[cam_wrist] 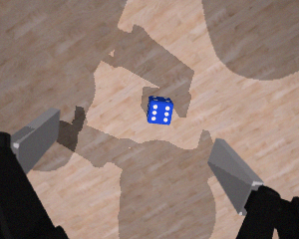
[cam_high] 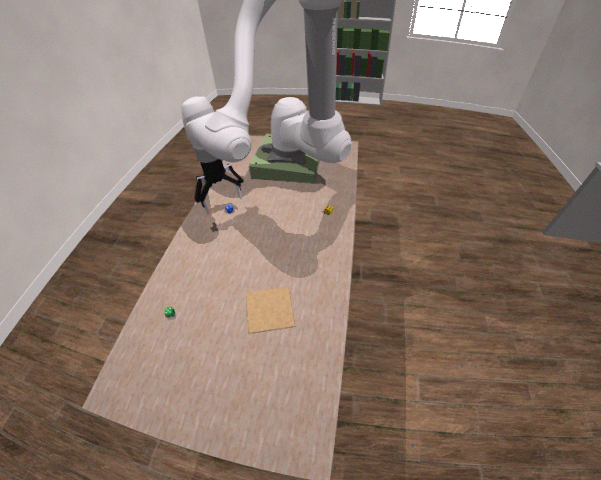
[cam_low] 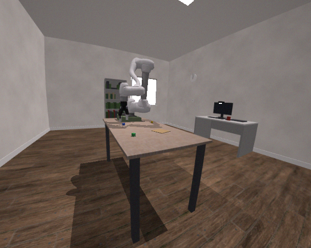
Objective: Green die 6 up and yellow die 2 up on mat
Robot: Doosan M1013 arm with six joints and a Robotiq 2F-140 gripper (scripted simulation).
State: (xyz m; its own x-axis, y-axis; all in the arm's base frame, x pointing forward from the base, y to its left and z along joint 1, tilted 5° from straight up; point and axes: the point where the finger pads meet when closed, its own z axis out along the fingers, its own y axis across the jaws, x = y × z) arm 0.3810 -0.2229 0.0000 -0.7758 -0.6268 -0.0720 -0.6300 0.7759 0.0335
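Right now the blue die is 30 mm behind my hand, 10 mm to the left of it and 60 mm below it. The rest, counted from my hand: green die 460 mm ahead, 80 mm to the right, 60 mm below; tan mat 410 mm ahead, 240 mm to the left, 70 mm below; yellow die 30 mm behind, 420 mm to the left, 60 mm below.
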